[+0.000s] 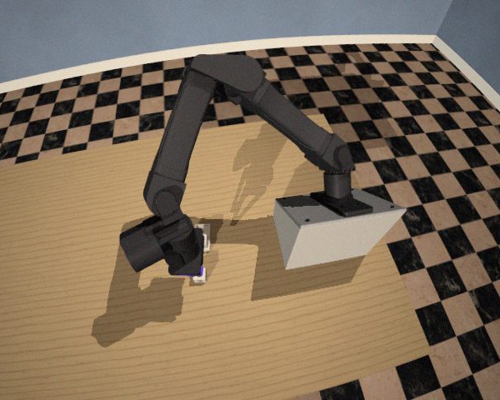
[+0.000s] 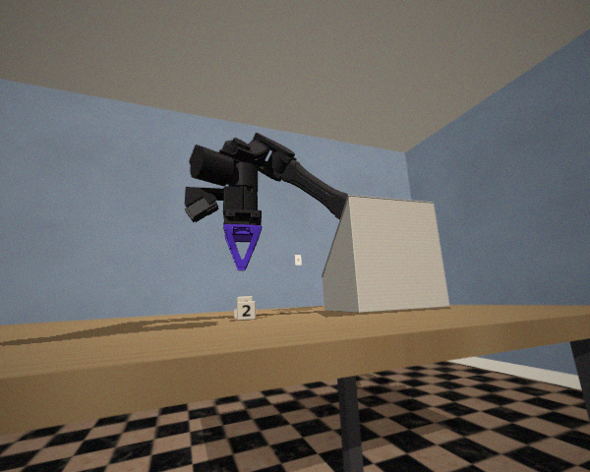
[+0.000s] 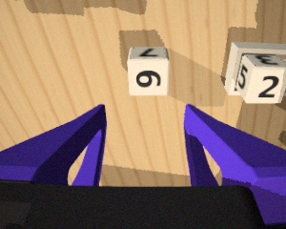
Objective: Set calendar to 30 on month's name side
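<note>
My hand is 30 mm past the white tray, 110 mm to the left of it and 90 mm above it.
</note>
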